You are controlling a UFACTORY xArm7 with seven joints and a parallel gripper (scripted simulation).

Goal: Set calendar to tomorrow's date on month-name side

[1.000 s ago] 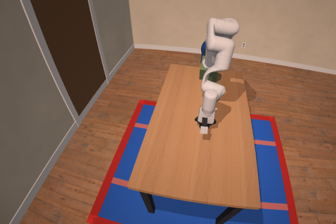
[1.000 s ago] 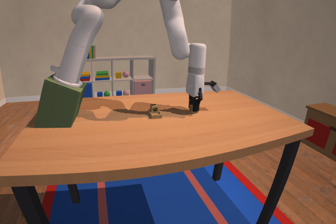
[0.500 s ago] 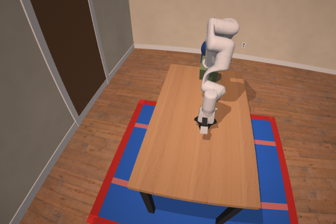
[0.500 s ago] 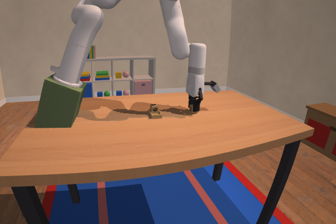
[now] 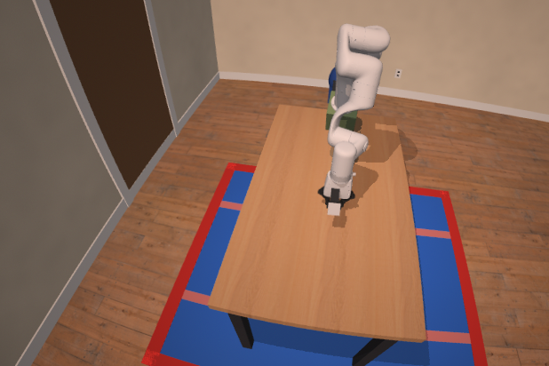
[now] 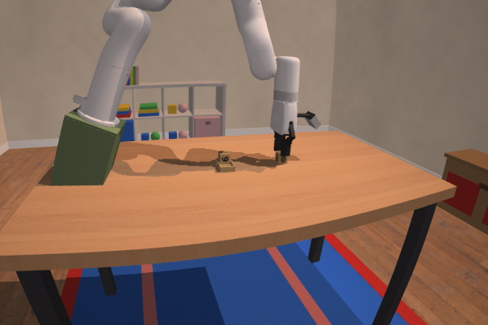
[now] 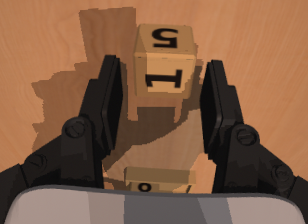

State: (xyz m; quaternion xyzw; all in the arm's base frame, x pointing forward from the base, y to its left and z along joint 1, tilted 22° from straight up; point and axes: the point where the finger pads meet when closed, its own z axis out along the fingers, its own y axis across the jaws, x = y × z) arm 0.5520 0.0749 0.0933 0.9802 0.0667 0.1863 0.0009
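Now: hand 30 mm above the wooden digit cube. From my hand the other things lie so: low tray 180 mm behind, 30 mm to the right, 40 mm below; then wooden cube 180 mm behind, 10 mm to the right, 20 mm below.
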